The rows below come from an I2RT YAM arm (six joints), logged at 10 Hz.
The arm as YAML. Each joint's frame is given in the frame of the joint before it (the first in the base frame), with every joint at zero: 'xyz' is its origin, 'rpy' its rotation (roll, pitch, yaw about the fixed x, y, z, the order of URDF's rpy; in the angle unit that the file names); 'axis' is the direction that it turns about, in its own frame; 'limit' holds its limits. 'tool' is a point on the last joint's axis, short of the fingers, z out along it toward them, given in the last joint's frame.
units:
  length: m
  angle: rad
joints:
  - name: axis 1
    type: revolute
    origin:
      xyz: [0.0, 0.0, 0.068]
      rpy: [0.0, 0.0, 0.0]
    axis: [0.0, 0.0, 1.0]
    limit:
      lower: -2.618
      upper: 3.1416
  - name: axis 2
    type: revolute
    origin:
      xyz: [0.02, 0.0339, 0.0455]
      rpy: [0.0, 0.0, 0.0]
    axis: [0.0, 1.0, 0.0]
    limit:
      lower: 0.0
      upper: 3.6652
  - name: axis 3
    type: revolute
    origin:
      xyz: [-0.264, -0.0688, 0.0]
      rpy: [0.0, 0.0, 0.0]
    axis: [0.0, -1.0, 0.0]
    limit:
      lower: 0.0
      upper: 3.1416
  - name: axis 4
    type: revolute
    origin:
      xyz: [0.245, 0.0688, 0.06]
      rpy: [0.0, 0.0, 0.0]
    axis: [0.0, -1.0, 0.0]
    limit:
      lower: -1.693
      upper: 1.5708
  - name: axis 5
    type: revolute
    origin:
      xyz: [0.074, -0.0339, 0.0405]
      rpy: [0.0, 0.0, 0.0]
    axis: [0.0, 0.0, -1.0]
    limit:
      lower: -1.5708
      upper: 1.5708
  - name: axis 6
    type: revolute
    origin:
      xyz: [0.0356, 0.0, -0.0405]
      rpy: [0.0, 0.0, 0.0]
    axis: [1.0, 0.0, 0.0]
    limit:
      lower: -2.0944
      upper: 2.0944
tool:
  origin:
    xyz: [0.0, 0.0, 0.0]
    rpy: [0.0, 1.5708, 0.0]
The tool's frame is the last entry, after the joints.
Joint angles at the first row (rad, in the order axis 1, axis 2, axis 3, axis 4, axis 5, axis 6):
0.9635 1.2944 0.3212 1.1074 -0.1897 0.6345
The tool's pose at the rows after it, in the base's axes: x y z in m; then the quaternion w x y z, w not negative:
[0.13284 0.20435 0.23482 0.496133 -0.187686 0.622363 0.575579]
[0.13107 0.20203 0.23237 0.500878 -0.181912 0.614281 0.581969]
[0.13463 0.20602 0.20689 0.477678 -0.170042 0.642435 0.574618]
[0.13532 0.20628 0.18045 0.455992 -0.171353 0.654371 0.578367]
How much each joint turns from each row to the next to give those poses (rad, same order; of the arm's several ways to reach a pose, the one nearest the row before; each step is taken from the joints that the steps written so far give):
0.0044 -0.0773 0.0505 -0.1039 0.0076 -0.0391
0.0015 0.0063 -0.0214 0.0526 0.0064 0.0092
-0.0015 0.1060 -0.0326 0.0742 0.0088 0.0337
-0.0059 0.1311 -0.0453 0.1445 -0.0296 0.0257

